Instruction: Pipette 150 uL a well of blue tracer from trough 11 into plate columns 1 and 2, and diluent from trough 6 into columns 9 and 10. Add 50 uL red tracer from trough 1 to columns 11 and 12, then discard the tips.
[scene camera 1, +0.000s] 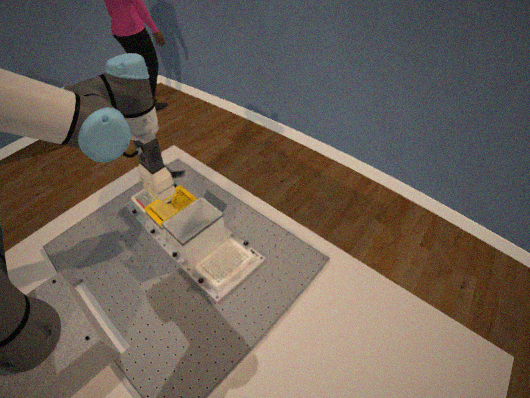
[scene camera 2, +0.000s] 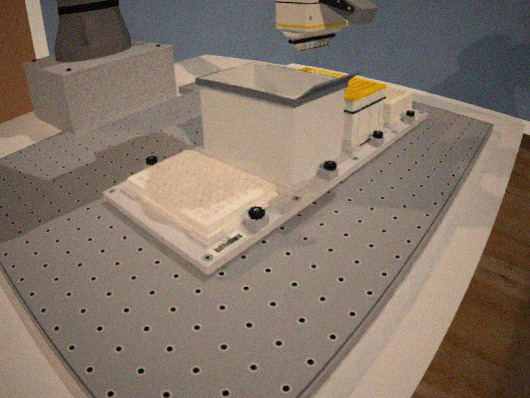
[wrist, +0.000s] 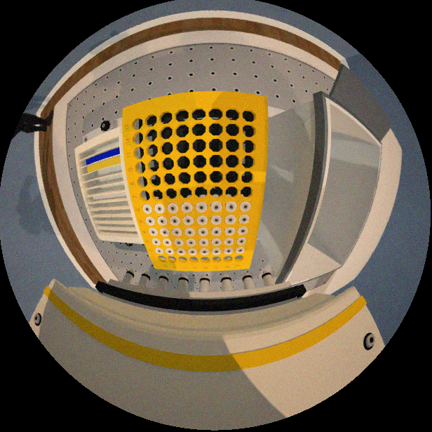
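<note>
My eight-channel head (scene camera 1: 170, 201) (scene camera 2: 312, 46) (wrist: 204, 284) is open: its short nozzles are bare, with no tips on them. It hangs above the column 1 end of the yellow tip rack (scene camera 1: 156, 214) (scene camera 2: 367, 90) (wrist: 260, 150). Columns 2 to 6 of the rack hold white tips; column 1 and columns 7 to 12 are empty. The trough reservoir (scene camera 2: 398, 107) (wrist: 111, 240) stands beside the rack, with a blue trough (wrist: 103, 156) and a yellow trough (wrist: 104, 165). A red strip (scene camera 1: 140, 202) shows in scene camera 1. The white well plate (scene camera 1: 225, 261) (scene camera 2: 195, 187) lies at the other end; its well contents cannot be told.
An open, tall waste bin (scene camera 1: 194, 220) (scene camera 2: 270, 132) (wrist: 345, 185) stands between tip rack and plate. Black knobs (scene camera 2: 256, 213) (wrist: 105, 125) rise along the deck's edges. The robot's base block (scene camera 2: 120, 87) stands on the perforated board. A person in pink (scene camera 1: 129, 20) stands beyond the table.
</note>
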